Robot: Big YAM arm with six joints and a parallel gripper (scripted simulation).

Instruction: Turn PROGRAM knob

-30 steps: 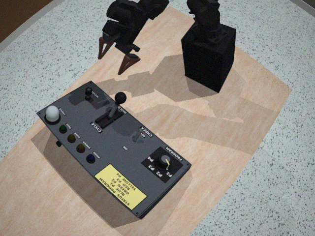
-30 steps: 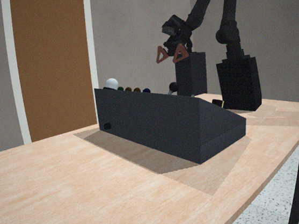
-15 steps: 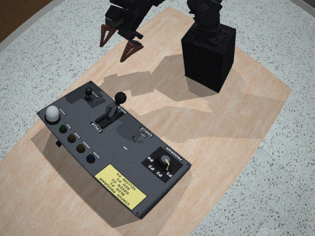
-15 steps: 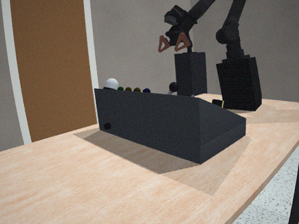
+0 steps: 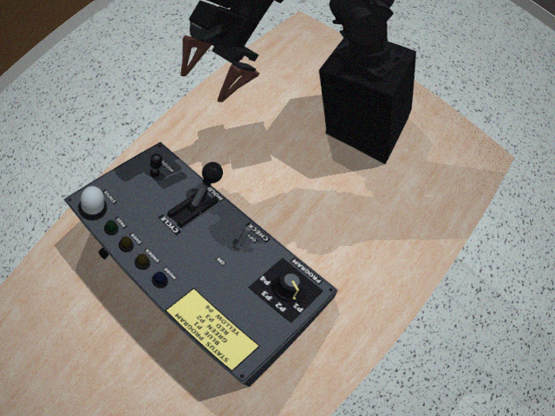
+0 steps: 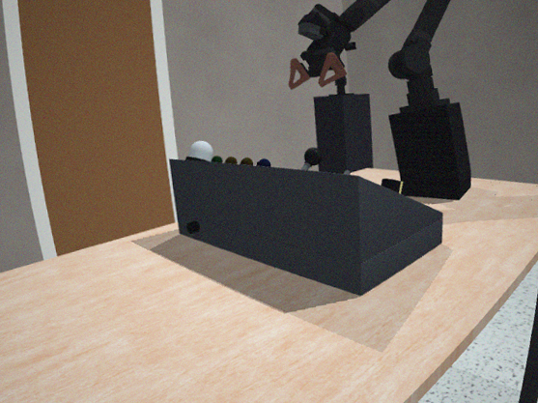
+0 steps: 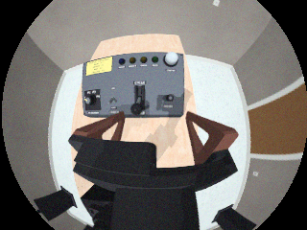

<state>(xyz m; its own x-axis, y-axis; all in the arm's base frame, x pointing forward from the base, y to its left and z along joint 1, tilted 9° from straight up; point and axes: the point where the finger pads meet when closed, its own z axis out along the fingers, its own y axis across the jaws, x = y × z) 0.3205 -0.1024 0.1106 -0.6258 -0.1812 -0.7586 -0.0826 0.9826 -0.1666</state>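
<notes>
Now: hand 200 mm above the check toggle, 190 mm to the right of it and 100 mm short of it. From my hand the other things lie so: small knob (190 mm below, 120 mm ahead, 50 mm to the right); then dark grey console (220 mm below, 140 mm to the left, 140 mm ahead); then ball-topped lever (190 mm below, 90 mm ahead, 70 mm to the left).
</notes>
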